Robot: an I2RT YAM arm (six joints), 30 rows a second.
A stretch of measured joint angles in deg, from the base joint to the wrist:
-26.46, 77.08, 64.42, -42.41, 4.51, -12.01
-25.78, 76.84, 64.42, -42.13, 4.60, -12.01
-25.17, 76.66, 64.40, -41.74, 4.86, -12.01
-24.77, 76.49, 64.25, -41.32, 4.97, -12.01
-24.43, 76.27, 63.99, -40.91, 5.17, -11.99
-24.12, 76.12, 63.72, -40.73, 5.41, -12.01
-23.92, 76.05, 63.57, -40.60, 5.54, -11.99
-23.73, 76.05, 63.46, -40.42, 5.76, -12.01
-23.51, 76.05, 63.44, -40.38, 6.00, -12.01
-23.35, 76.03, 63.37, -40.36, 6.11, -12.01
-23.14, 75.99, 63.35, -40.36, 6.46, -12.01
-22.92, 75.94, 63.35, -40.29, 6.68, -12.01
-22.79, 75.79, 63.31, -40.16, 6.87, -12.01
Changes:
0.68, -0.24, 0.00, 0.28, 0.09, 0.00
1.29, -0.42, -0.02, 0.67, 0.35, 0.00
1.69, -0.59, -0.17, 1.09, 0.46, 0.00
2.03, -0.81, -0.43, 1.50, 0.66, 0.02
2.34, -0.96, -0.70, 1.68, 0.90, 0.00
2.54, -1.03, -0.85, 1.81, 1.03, 0.02
2.73, -1.03, -0.96, 1.99, 1.25, 0.00
2.95, -1.03, -0.98, 2.03, 1.49, 0.00
3.11, -1.05, -1.05, 2.05, 1.60, 0.00
3.32, -1.09, -1.07, 2.05, 1.95, 0.00
3.54, -1.14, -1.07, 2.12, 2.17, 0.00
3.67, -1.29, -1.11, 2.25, 2.36, 0.00

